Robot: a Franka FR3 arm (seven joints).
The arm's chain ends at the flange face. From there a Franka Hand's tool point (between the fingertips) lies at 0.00 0.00 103.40 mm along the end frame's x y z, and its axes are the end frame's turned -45 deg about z.
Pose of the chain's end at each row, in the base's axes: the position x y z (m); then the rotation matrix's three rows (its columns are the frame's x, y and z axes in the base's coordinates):
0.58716 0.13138 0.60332; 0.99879 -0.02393 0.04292; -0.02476 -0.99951 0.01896; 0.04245 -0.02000 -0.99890
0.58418 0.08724 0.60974; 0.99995 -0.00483 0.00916; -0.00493 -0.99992 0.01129; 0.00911 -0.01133 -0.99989
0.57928 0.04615 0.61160; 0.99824 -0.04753 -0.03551; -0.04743 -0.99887 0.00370; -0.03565 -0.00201 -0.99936
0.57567 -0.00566 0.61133; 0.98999 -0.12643 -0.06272; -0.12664 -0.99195 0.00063; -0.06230 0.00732 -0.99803
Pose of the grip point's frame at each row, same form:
0.59160 0.13334 0.50003; 0.72317 0.68933 0.04292; 0.68925 -0.72427 0.01896; 0.04416 0.01587 -0.99890
0.58513 0.08841 0.50635; 0.71049 0.70366 0.00916; 0.70356 -0.71054 0.01129; 0.01445 -0.00157 -0.99989
0.57561 0.04653 0.50827; 0.73947 0.67225 -0.03551; 0.67277 -0.73985 0.00370; -0.02379 -0.02663 -0.99936
0.56918 -0.00559 0.50813; 0.78943 0.61063 -0.06272; 0.61187 -0.79096 0.00063; -0.04923 -0.03888 -0.99803

